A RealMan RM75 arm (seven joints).
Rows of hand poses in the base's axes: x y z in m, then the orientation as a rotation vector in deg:
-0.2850 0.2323 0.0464 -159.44 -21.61 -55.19
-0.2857 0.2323 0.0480 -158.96 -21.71 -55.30
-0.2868 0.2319 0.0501 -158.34 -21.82 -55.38
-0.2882 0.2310 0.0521 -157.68 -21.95 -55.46
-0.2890 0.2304 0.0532 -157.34 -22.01 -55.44
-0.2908 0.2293 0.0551 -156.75 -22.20 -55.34
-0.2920 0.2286 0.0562 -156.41 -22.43 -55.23
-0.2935 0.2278 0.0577 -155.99 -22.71 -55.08
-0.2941 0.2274 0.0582 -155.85 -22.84 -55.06
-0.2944 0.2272 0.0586 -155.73 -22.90 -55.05
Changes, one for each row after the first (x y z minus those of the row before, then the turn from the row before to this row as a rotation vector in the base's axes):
-0.0007 0.0000 0.0016 0.37 -0.13 0.22
-0.0011 -0.0004 0.0021 0.50 -0.13 0.28
-0.0014 -0.0009 0.0020 0.52 -0.13 0.31
-0.0008 -0.0006 0.0011 0.28 -0.03 0.17
-0.0018 -0.0011 0.0019 0.48 -0.01 0.35
-0.0012 -0.0007 0.0011 0.24 0.02 0.28
-0.0015 -0.0008 0.0015 0.30 0.03 0.35
-0.0006 -0.0004 0.0005 0.08 -0.01 0.13
-0.0003 -0.0002 0.0004 0.09 -0.01 0.08

